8 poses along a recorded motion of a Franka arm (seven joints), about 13 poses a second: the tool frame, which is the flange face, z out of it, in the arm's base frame.
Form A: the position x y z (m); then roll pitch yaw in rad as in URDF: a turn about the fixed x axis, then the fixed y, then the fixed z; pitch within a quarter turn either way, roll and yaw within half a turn.
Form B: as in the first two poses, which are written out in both.
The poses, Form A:
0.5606 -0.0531 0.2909 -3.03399 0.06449 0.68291
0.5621 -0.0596 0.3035 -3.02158 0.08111 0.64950
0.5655 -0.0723 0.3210 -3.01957 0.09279 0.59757
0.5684 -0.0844 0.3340 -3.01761 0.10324 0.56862
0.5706 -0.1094 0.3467 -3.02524 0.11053 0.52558
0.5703 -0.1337 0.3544 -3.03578 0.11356 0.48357
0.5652 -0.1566 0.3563 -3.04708 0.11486 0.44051
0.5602 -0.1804 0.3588 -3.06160 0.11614 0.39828
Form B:
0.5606 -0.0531 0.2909 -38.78 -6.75 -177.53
0.5621 -0.0596 0.3035 -36.75 -7.84 -177.30
0.5655 -0.0723 0.3210 -33.71 -8.31 -177.17
0.5684 -0.0844 0.3340 -31.99 -8.79 -177.15
0.5706 -0.1094 0.3467 -29.54 -8.80 -177.36
0.5703 -0.1337 0.3544 -27.18 -8.56 -177.62
0.5652 -0.1566 0.3563 -24.77 -8.25 -177.87
0.5602 -0.1804 0.3588 -22.44 -7.90 -178.33

